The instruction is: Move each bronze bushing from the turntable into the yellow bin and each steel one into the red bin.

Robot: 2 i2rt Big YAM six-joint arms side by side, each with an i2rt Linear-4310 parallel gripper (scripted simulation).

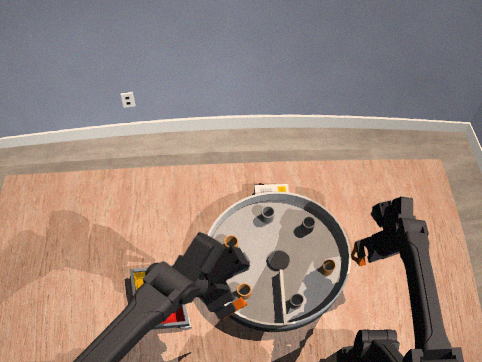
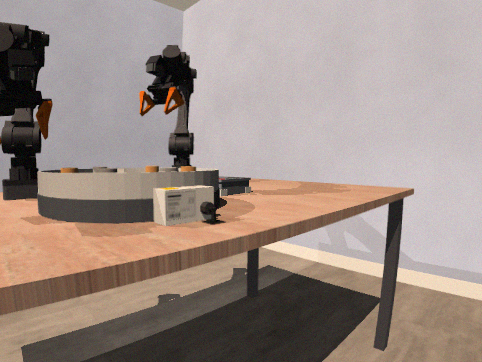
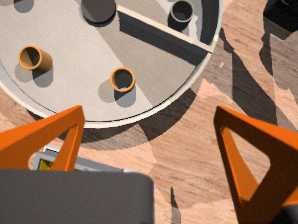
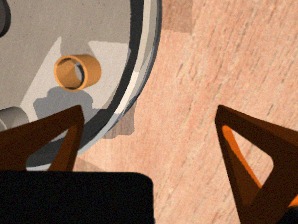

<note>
In view: my left gripper [image 2: 152, 114], my right gripper [image 1: 365, 252], a bronze bushing [image 4: 64, 70] and a turntable [image 1: 281, 244].
My left gripper shows as well in image 1 [image 1: 235, 288] and in image 3 [image 3: 149, 112]. My right gripper also shows in image 4 [image 4: 149, 112]. The turntable shows as well in image 3 [image 3: 85, 49] and in image 4 [image 4: 40, 40].
</note>
